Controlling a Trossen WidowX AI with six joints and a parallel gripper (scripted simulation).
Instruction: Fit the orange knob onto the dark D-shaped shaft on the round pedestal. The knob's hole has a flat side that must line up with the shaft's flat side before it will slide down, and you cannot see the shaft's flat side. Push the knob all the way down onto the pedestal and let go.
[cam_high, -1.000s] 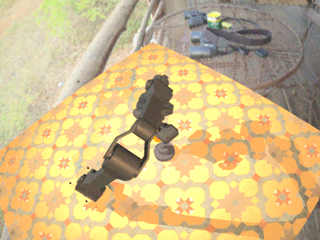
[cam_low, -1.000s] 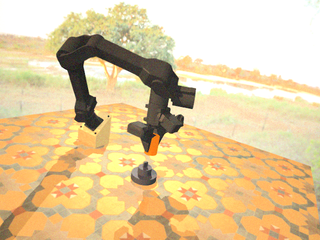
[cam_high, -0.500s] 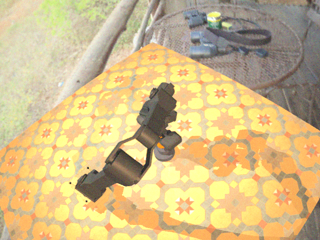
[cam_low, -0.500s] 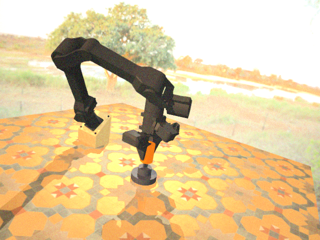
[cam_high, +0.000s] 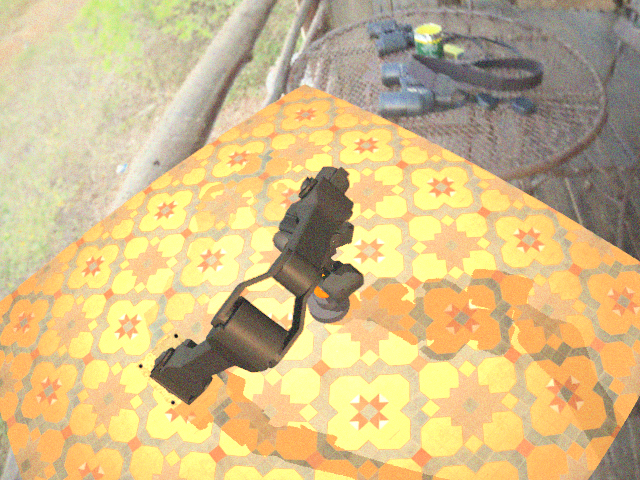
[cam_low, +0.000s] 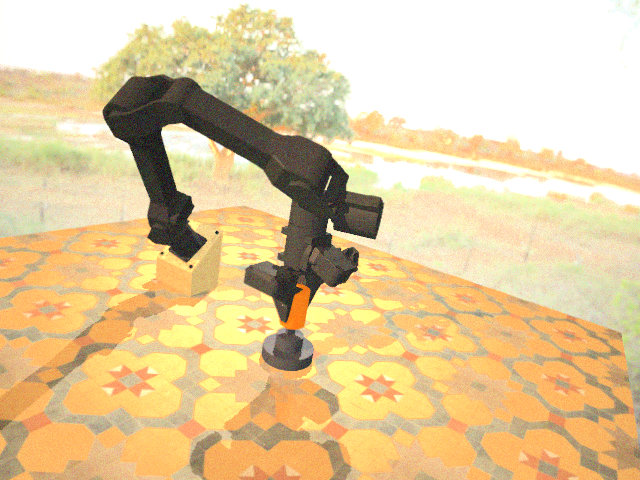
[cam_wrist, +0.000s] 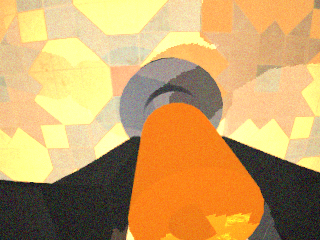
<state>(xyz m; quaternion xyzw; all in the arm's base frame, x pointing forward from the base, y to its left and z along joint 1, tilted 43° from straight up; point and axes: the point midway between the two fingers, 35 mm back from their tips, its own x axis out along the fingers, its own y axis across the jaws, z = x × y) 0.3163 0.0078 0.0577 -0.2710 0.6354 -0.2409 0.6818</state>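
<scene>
Right now the orange knob is 2 cm above my gripper tip. Also, from my gripper tip: round pedestal: 4 cm below.
</scene>
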